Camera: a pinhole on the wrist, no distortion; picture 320 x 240 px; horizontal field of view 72.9 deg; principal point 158.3 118.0 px. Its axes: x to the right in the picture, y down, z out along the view. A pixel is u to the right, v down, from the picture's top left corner.
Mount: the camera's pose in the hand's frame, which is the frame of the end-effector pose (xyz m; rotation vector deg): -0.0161 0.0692 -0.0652 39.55 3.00 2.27
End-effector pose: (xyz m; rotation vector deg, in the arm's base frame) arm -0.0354 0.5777 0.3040 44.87 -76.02 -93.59
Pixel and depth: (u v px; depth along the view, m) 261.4 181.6 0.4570
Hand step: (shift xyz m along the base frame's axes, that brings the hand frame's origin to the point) -0.4399 -0.0431 -0.0061
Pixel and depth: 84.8 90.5 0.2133
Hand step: -0.0630 0.1086 -0.0723
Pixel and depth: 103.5 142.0 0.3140
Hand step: -0.1684 0.1613 -0.0610
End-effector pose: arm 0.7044 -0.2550 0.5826 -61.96 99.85 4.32
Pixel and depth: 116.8 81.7 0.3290
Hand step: 0.2433 0.0056 0.0518
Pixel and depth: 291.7 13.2 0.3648
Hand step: 0.2525 -0.2661 -0.1059
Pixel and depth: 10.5 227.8 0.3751
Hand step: 0.2956 0.3166 0.0491
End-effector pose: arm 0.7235 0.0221 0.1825 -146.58 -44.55 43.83
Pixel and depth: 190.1 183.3 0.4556
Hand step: -0.2092 0.1972 -0.2699
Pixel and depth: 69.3 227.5 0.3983
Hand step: -0.3475 0.0009 -0.2165
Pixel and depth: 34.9 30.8 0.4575
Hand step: -0.4282 0.1819 0.1332
